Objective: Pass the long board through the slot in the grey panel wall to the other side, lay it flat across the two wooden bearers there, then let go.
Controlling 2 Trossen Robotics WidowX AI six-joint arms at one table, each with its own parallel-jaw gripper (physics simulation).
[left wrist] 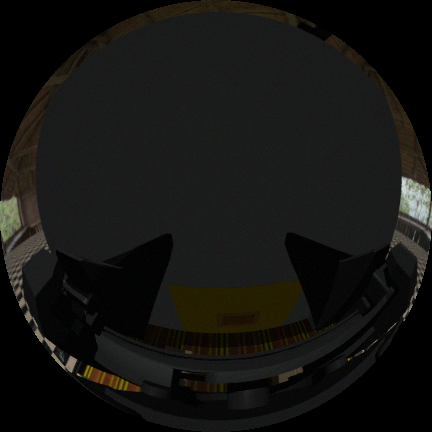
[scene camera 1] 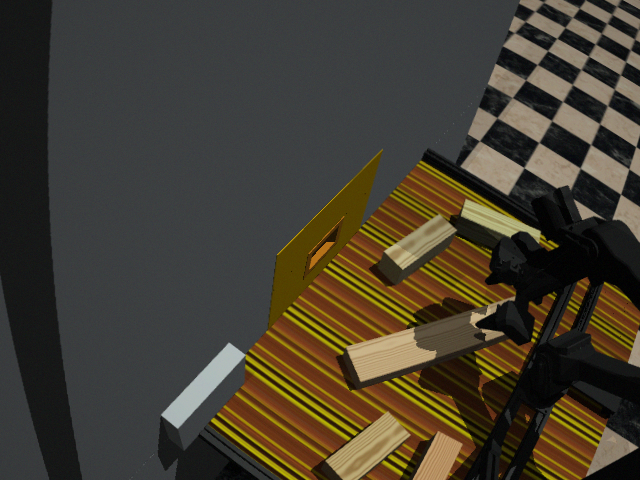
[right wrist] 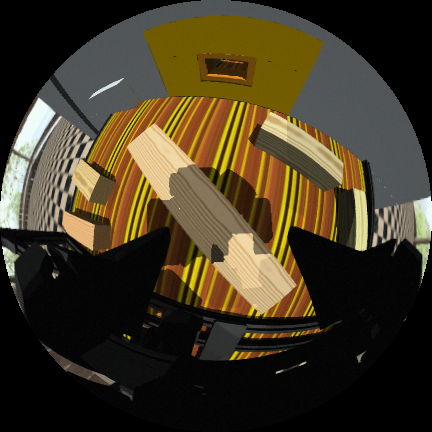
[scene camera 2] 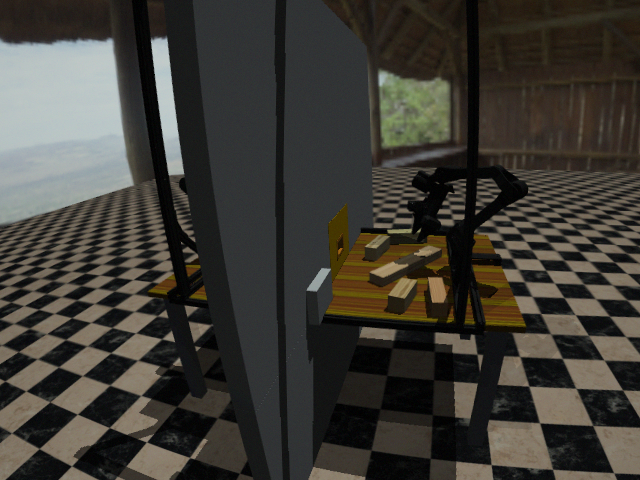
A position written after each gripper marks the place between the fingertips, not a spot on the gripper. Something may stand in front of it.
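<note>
Orange-rimmed slot (scene camera 1: 330, 240), also in the right wrist view (right wrist: 207, 70). Grey box (scene camera 1: 195, 407), also in the right wrist view (right wrist: 117, 96) and in scene camera 2 (scene camera 2: 319, 294). The left gripper (left wrist: 230, 239) is open, holds nothing. The right gripper (scene camera 1: 481, 303), also in the right wrist view (right wrist: 230, 232) and in scene camera 2 (scene camera 2: 415, 237), is open, holds nothing.
</note>
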